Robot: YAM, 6 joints.
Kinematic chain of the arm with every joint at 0, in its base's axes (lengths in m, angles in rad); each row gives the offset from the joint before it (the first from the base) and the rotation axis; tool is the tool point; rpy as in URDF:
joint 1: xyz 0 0 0.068 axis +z
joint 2: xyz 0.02 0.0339 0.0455 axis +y
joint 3: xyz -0.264 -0.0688 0 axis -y
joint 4: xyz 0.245 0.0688 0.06 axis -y
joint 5: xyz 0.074 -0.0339 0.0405 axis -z
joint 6: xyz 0.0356 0 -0.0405 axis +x
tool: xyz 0 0 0 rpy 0 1.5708 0
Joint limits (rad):
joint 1: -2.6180..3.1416
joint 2: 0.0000..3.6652
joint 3: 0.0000..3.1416
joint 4: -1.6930..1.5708
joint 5: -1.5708..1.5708
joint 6: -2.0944..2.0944
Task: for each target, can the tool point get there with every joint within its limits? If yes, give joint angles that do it. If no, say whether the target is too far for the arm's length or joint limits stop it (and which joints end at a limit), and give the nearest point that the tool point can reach.
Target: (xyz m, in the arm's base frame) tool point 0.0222 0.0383 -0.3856
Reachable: no: joint limits stop it (at a limit: joint 2) | nearest point 0.0364 0.0628 -0.3347 | short by 0.058 m
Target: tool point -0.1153 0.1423 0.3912
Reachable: yes | joints 2.4028 0.8493 0.7472 0.5838 0.8844 0.0429
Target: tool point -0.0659 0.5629 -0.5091
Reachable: no: too far | nearest point -0.0518 0.4425 -0.3221 | short by 0.223 m
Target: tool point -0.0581 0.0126 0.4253
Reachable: yes | joints 2.3082 0.4362 0.8737 0.0969 -1.3236 0.7634
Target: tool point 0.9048 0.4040 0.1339
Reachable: no: too far | nearest point 0.5896 0.2633 0.1266 | short by 0.345 m
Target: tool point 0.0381 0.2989 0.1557
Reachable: yes | joints 1.4074 1.9849 1.3105 -1.4197 -0.3150 1.0722
